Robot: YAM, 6 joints.
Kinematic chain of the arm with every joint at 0, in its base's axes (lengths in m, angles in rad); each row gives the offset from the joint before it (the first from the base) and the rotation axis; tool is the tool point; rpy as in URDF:
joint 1: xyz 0 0 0.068 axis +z
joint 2: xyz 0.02 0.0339 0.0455 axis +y
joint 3: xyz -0.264 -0.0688 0 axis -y
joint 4: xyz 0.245 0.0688 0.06 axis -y
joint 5: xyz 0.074 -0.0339 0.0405 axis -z
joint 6: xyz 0.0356 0 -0.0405 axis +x
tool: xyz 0 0 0 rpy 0 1.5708 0
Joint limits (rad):
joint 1: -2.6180..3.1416
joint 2: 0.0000..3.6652
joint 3: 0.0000..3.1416
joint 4: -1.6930..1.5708
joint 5: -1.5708..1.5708
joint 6: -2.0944..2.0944
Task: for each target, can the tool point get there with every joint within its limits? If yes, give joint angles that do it. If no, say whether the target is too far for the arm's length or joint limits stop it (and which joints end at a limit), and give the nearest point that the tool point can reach.
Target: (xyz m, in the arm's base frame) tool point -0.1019 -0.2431 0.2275
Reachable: yes | joints -2.0534 1.4041 0.4309 1.1965 -0.6879 0.8825
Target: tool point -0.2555 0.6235 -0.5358
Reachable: no: too far | nearest point -0.1814 0.4427 -0.2980 | short by 0.308 m
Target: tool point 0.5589 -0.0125 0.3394
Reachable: yes | joints -0.0485 2.3839 2.4141 -0.2467 -0.4217 -1.3154
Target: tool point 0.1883 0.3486 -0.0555
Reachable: yes | joints 1.0501 2.6679 1.6016 -0.7835 -0.2861 -0.8585
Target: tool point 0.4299 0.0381 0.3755
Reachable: yes | joints 0.1356 1.8164 1.7320 -0.2428 0.6098 -1.2537
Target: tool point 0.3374 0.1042 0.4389
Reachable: yes | joints 0.3770 1.5329 1.4149 0.4421 0.8775 -0.0767
